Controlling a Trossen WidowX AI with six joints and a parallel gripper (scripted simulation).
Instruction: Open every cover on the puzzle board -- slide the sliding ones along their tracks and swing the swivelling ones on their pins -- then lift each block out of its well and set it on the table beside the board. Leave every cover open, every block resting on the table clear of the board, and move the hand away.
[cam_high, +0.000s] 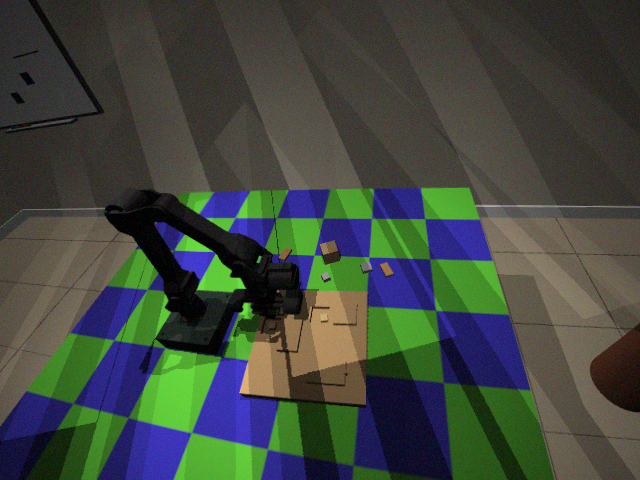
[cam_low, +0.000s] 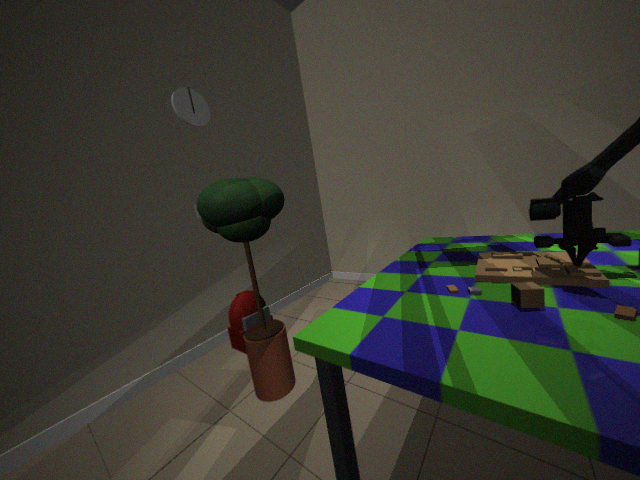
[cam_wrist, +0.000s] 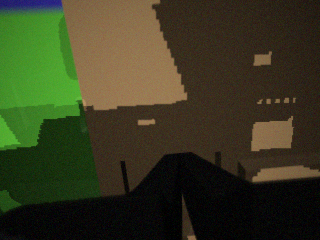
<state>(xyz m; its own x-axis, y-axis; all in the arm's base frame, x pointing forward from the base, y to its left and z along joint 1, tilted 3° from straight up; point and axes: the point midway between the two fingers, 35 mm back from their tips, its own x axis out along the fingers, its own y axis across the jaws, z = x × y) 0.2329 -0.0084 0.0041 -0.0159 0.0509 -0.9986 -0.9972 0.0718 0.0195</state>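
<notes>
Now: gripper tip 9 cm short of the tan puzzle board and 6 cm to the left of it. From my gripper tip the other things lie so: brown cube (15 cm ahead, 23 cm to the left); then orange block (32 cm ahead, 16 cm to the left, 2 cm below).
</notes>
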